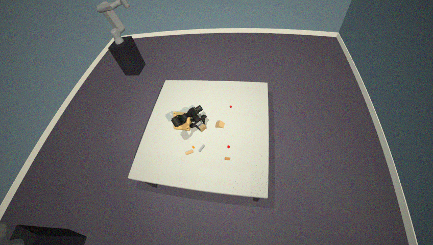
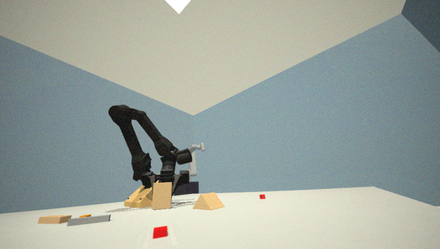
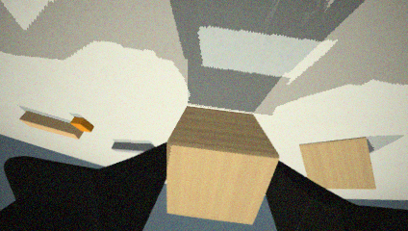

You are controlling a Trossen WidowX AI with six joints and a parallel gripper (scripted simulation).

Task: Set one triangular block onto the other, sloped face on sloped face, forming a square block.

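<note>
My gripper tip is 160 mm short of the light wooden triangular block, 80 mm to the right of it and 20 mm above it. From my gripper tip the other things lie so: grey bar (200 mm to the right, 40 mm below, 30 mm ahead); small orange piece (200 mm to the right, 60 mm behind, 40 mm below); tan block (260 mm to the right, 80 mm behind, 40 mm below).
</note>
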